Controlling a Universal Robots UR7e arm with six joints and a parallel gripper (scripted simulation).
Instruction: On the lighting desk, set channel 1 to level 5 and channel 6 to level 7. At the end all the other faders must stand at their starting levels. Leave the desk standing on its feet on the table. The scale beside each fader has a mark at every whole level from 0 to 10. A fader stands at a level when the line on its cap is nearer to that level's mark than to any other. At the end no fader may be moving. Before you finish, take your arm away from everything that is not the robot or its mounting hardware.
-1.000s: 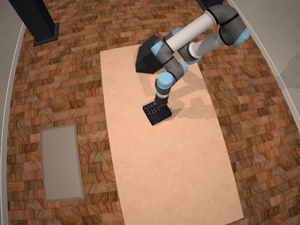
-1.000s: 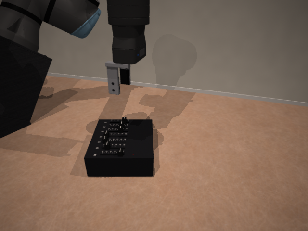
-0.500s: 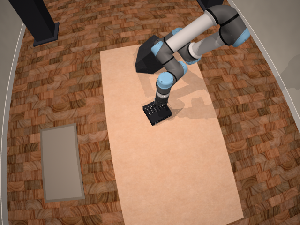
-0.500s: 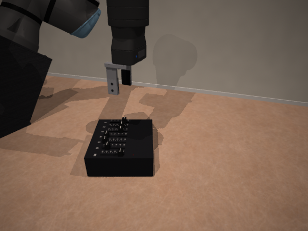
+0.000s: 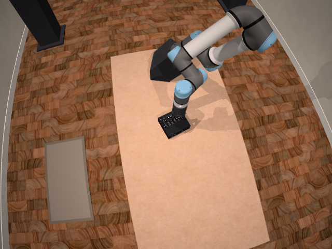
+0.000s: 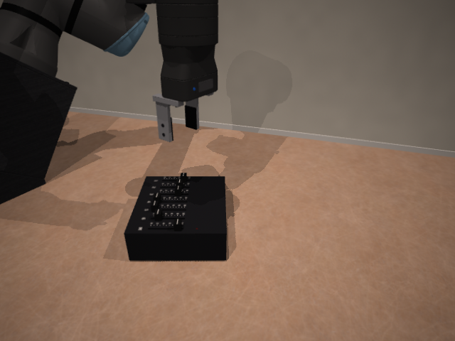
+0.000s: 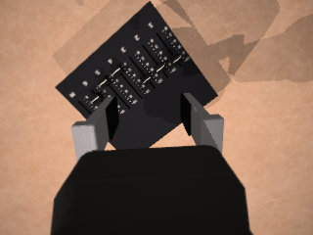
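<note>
The channel 1 fader cap lies 2 cm behind my hand, 4 cm to the left of it and 12 cm below it. Also, from my hand: channel 2 fader cap 2 cm behind, 2 cm to the left, 12 cm below; then channel 4 fader cap 3 cm behind, 3 cm to the right, 12 cm below; then channel 3 fader cap 1 cm behind, 12 cm below.
</note>
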